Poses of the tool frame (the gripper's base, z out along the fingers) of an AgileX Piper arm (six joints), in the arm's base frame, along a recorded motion.
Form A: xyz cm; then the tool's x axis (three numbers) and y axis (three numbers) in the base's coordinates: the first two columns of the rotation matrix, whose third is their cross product.
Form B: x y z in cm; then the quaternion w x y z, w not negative. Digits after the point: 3 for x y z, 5 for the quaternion.
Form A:
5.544 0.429 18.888 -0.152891 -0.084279 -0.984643 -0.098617 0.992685 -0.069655
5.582 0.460 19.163 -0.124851 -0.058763 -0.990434 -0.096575 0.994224 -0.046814
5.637 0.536 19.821 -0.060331 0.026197 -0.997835 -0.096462 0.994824 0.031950
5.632 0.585 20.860 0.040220 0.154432 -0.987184 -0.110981 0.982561 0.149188
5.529 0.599 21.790 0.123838 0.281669 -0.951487 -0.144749 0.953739 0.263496
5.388 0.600 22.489 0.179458 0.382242 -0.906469 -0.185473 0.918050 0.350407
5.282 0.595 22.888 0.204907 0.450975 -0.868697 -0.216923 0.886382 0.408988
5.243 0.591 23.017 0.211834 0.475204 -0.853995 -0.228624 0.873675 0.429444
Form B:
5.544 0.429 18.888 0.64802 -0.06022 0.75922 0.00553
5.582 0.460 19.163 0.65946 -0.05179 0.74981 0.01433
5.637 0.536 19.821 0.68502 -0.02417 0.72675 0.04476
5.632 0.585 20.860 0.72101 0.01582 0.68660 0.09203
5.529 0.599 21.790 0.74774 0.05296 0.64634 0.14257
5.388 0.600 22.489 0.76373 0.08025 0.61297 0.18584
5.282 0.595 22.888 0.76986 0.09883 0.59204 0.21689
5.243 0.591 23.017 0.77124 0.10541 0.58483 0.22815

